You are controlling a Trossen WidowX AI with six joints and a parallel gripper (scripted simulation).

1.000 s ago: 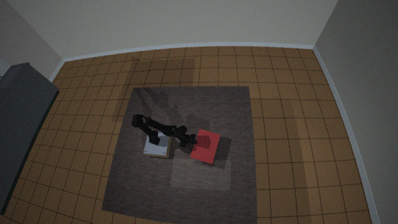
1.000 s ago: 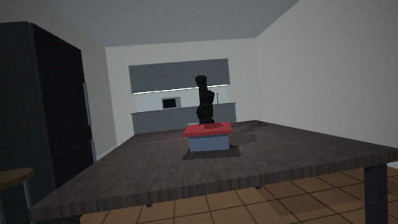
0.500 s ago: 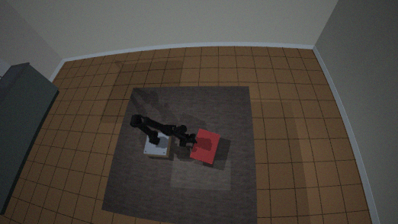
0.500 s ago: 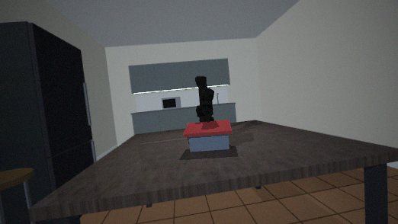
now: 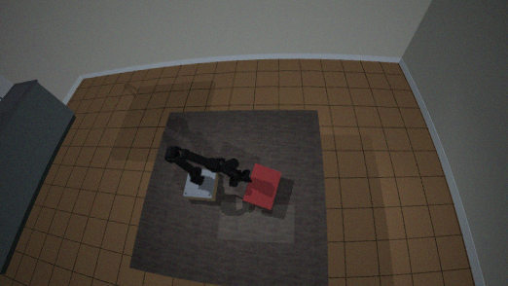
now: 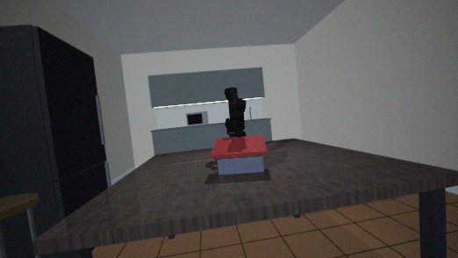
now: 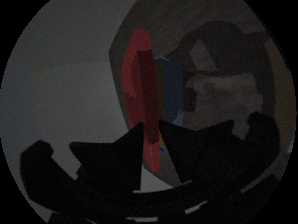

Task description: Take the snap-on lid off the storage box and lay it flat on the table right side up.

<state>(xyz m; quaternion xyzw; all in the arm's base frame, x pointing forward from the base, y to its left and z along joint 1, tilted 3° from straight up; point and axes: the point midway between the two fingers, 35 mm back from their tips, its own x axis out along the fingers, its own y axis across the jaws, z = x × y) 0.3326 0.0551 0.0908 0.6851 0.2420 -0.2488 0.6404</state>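
Right now my gripper tip is 80 mm short of the red lid and 20 mm above it. Also, from my gripper tip: storage box (90 mm below, 70 mm ahead).
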